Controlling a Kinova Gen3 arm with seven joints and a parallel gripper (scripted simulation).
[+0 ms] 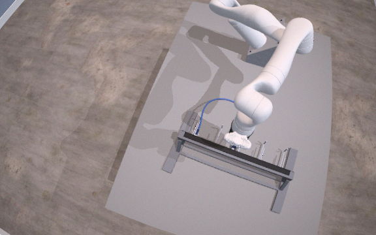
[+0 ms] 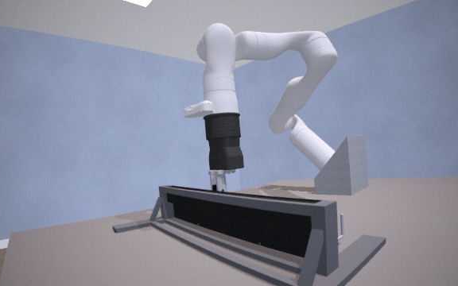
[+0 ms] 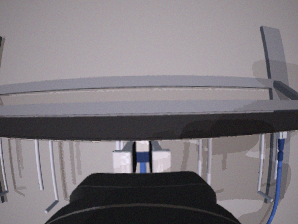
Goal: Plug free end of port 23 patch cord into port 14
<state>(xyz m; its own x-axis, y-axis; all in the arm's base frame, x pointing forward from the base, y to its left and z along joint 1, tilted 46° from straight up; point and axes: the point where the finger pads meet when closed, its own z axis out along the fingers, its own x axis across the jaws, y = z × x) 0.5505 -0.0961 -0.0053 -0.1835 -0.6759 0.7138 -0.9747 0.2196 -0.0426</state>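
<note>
Right now the plug is 1 cm below my hand and 1 cm ahead of it.
</note>
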